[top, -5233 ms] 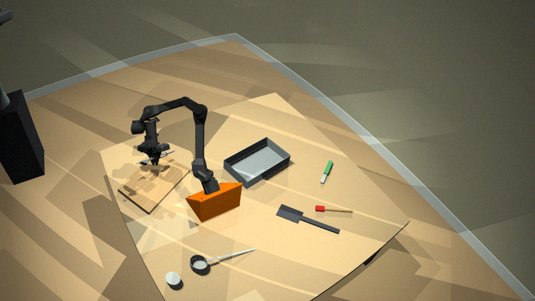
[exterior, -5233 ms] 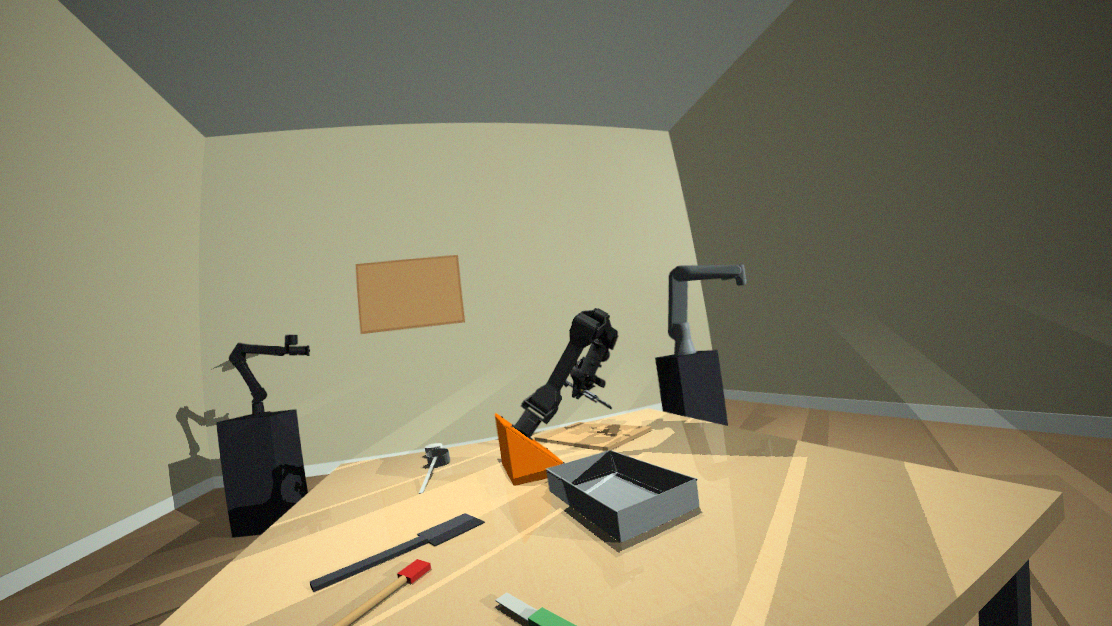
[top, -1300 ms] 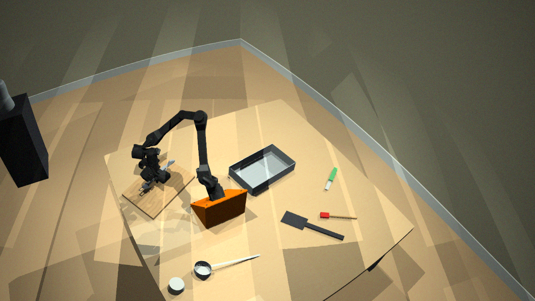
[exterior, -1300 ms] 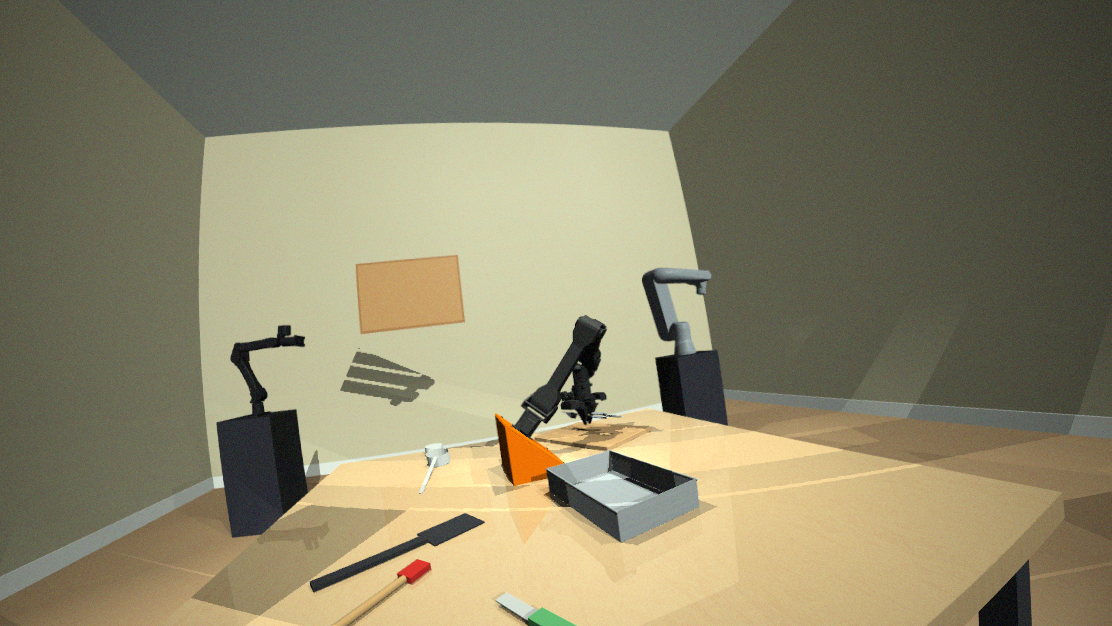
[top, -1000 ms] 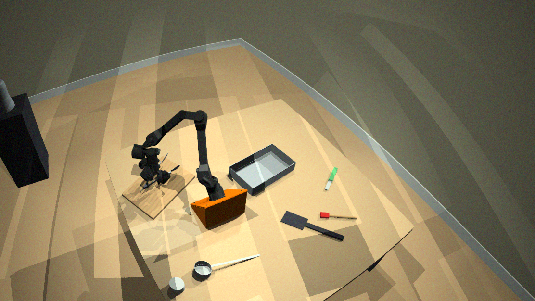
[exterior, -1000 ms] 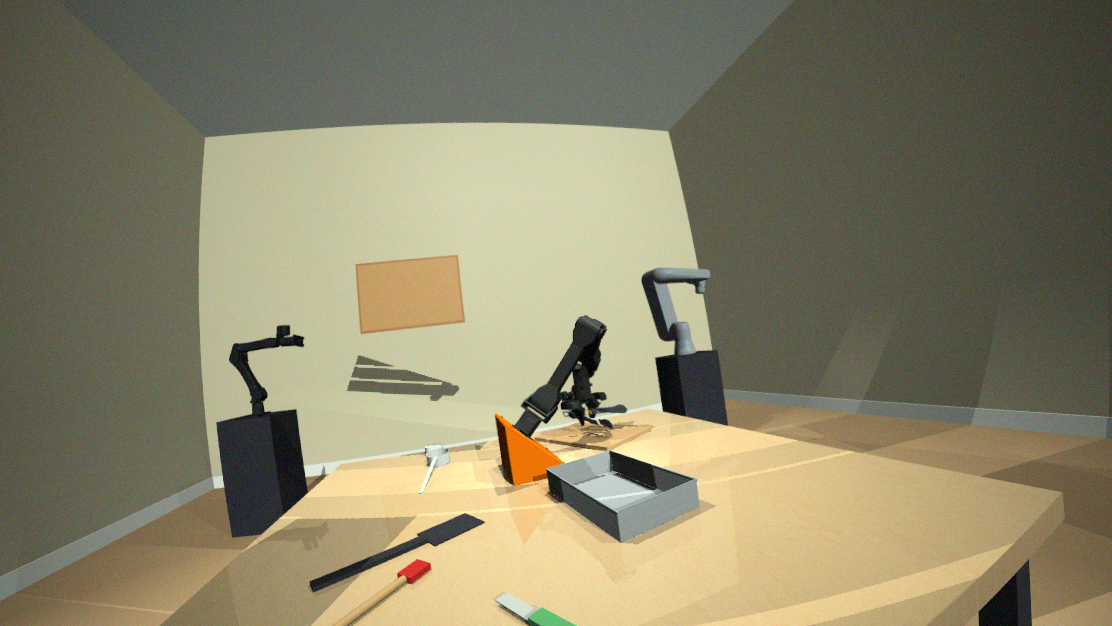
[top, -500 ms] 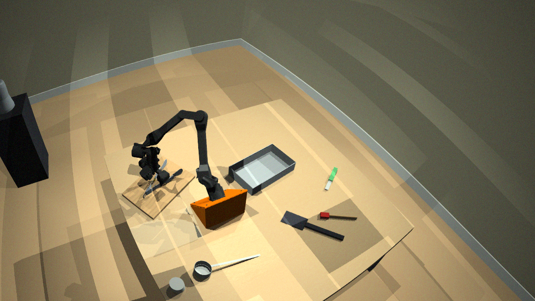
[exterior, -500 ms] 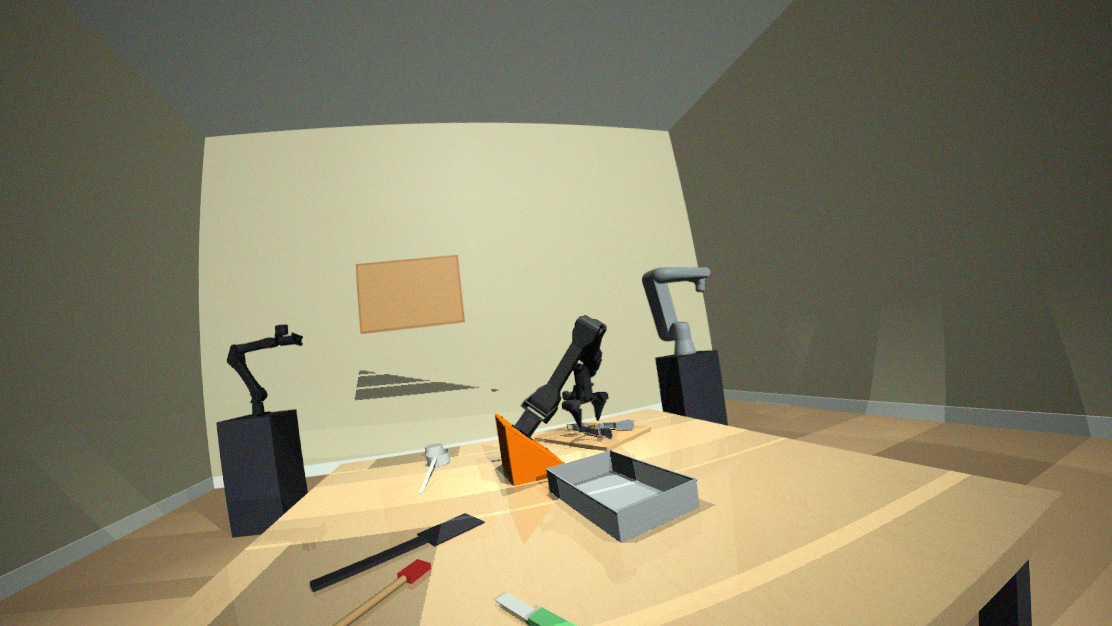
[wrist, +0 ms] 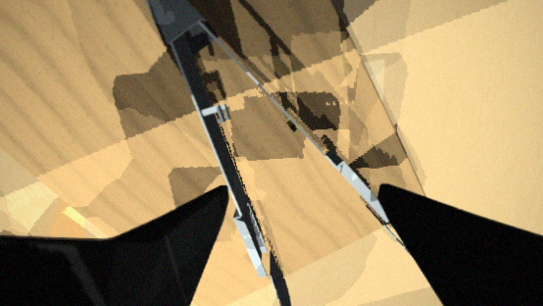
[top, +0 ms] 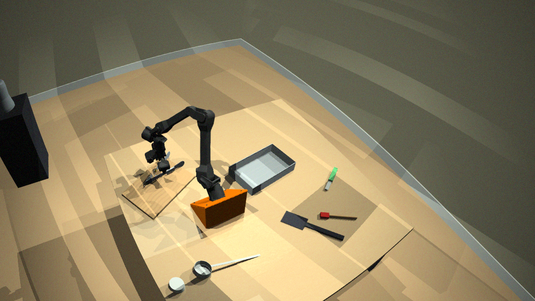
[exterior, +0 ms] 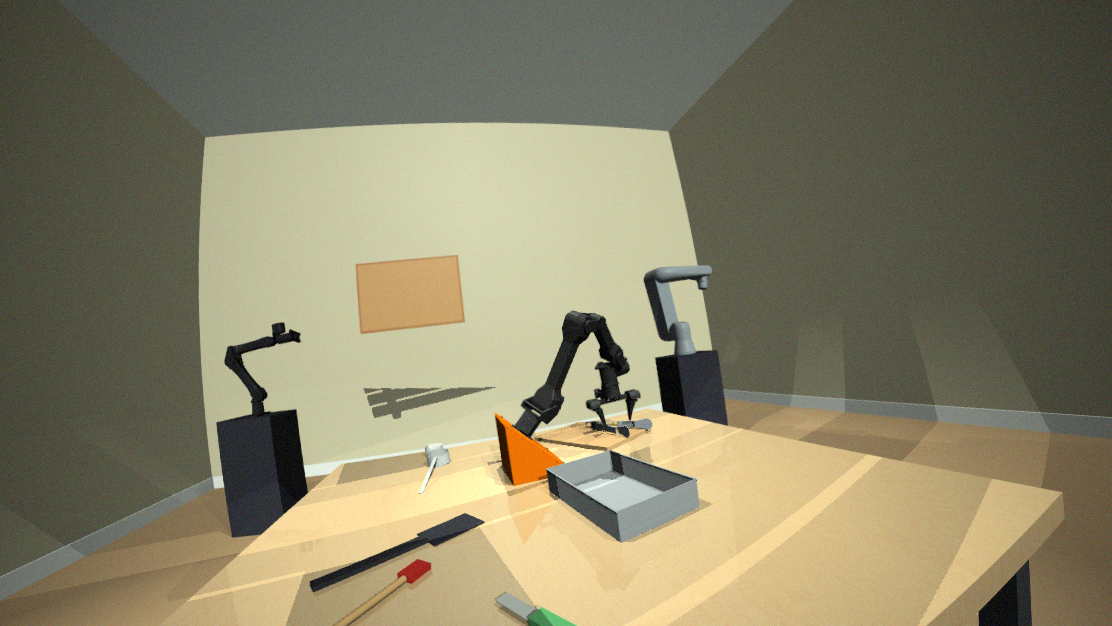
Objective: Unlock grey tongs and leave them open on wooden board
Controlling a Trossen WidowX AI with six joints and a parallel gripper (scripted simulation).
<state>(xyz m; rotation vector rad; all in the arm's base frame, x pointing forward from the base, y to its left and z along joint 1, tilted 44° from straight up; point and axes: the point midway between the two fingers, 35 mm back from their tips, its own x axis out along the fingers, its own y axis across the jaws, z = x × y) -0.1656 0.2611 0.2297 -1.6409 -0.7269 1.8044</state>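
Now: the yellow lock piece 4 cm behind my gripper tip and 1 cm below it. Round my gripper tip: wooden board 6 cm behind, 9 cm to the right, 3 cm below; then white puck 19 cm behind, 65 cm to the right, 2 cm below; then grey roasting tin 49 cm ahead, 20 cm to the right, 1 cm below.
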